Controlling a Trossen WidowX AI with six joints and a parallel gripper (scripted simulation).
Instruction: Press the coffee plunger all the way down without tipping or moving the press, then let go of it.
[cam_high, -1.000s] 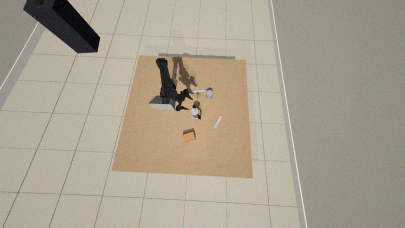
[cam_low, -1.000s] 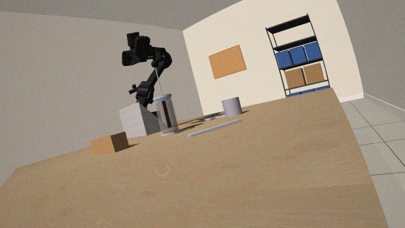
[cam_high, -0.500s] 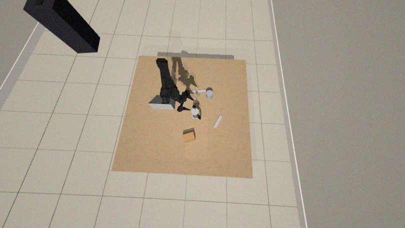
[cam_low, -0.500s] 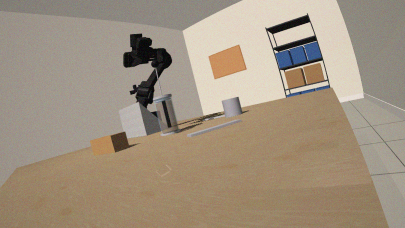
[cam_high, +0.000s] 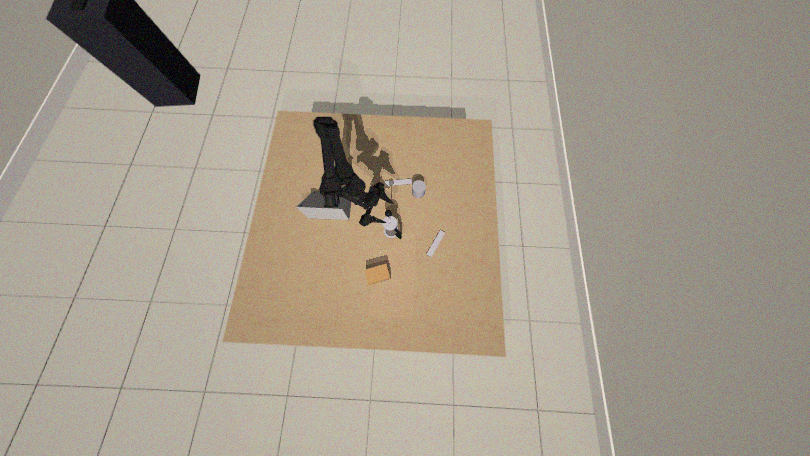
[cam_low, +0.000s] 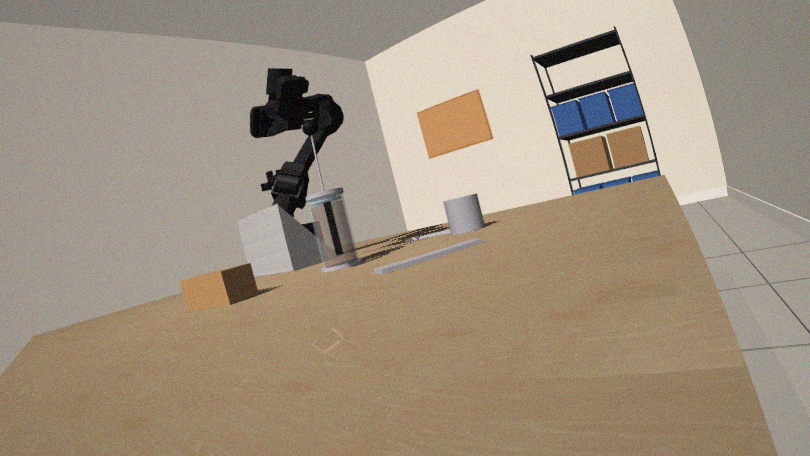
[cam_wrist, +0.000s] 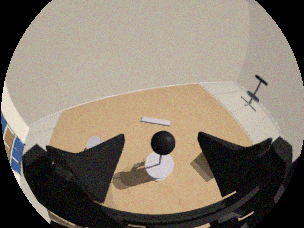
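Now: gripper tip 10 mm short of the coffee press, 10 mm to the left of it and 140 mm above it. The rest, counted from my gripper tip: orange box (80 mm behind, 220 mm to the right, 240 mm below).
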